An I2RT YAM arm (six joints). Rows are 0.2 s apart.
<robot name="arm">
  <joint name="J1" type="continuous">
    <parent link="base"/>
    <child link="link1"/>
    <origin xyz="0 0 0.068" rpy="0 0 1.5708"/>
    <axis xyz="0 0 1"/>
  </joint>
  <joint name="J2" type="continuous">
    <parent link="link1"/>
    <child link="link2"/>
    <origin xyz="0.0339 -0.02 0.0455" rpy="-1.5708 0 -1.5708"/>
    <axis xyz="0 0 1"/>
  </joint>
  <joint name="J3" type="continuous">
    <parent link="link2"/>
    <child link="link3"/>
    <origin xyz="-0.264 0 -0.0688" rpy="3.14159 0 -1.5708"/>
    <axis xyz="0 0 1"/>
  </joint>
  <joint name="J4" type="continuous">
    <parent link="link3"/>
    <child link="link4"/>
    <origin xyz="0.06 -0.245 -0.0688" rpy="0 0 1.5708"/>
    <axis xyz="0 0 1"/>
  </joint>
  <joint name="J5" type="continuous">
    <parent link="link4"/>
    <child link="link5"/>
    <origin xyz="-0.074 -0.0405 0.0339" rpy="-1.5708 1.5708 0"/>
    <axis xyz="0 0 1"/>
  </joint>
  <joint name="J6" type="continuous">
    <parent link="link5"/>
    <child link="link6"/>
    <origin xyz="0 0.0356 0.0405" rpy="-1.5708 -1.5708 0"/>
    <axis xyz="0 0 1"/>
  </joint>
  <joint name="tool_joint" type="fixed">
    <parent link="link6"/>
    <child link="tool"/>
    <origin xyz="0 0 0"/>
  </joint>
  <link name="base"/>
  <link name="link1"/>
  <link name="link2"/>
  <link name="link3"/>
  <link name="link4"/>
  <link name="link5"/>
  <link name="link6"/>
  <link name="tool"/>
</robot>
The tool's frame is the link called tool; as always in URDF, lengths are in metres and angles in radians. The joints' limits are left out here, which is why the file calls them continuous.
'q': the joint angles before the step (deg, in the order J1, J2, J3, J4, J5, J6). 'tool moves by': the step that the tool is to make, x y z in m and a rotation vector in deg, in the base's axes. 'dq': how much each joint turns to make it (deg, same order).
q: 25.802, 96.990, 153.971, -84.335, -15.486, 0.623
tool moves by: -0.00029, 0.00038, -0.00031, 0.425, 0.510, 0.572
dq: 0.000, 0.025, 0.006, -0.177, -0.787, 0.283
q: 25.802, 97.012, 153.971, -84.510, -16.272, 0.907
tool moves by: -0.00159, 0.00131, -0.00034, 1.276, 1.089, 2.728
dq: -0.001, -0.002, -0.005, -0.369, -3.171, 0.175
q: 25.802, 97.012, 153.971, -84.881, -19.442, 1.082
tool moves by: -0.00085, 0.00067, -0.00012, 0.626, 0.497, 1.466
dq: 0.002, 0.000, 0.001, -0.175, -1.659, 0.001
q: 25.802, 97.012, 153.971, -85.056, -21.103, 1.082
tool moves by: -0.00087, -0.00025, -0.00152, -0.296, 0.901, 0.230
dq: 0.001, -0.004, -0.008, -0.935, -0.262, 0.001
